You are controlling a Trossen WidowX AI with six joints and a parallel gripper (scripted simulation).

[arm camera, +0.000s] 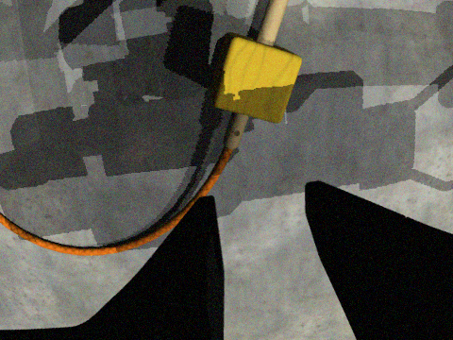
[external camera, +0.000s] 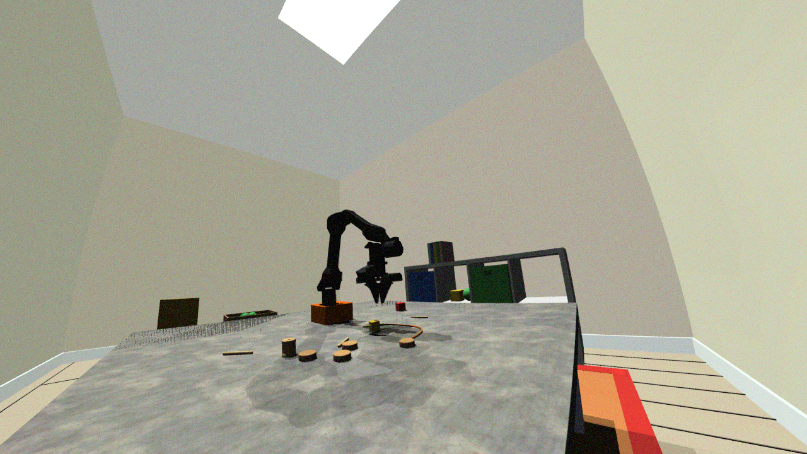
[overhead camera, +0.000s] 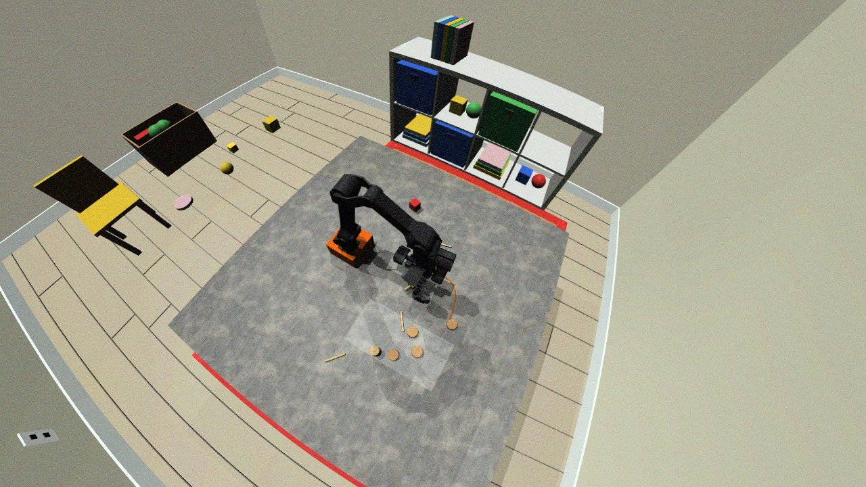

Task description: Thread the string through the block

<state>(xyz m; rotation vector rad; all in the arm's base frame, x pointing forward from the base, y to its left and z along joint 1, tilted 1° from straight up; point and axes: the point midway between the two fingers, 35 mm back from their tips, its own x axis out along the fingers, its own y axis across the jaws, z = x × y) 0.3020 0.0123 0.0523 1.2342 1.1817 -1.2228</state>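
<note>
Right now the yellow wooden block is 10 mm behind my gripper tip, 20 mm to the right of it and 70 mm below it. From my gripper tip the other things lie so: round wooden button (190 mm ahead, 100 mm to the right, 80 mm below); thin wooden stick (10 mm behind, 10 mm to the right, 70 mm below); short wooden cylinder (20 mm behind, 310 mm to the right, 70 mm below).
</note>
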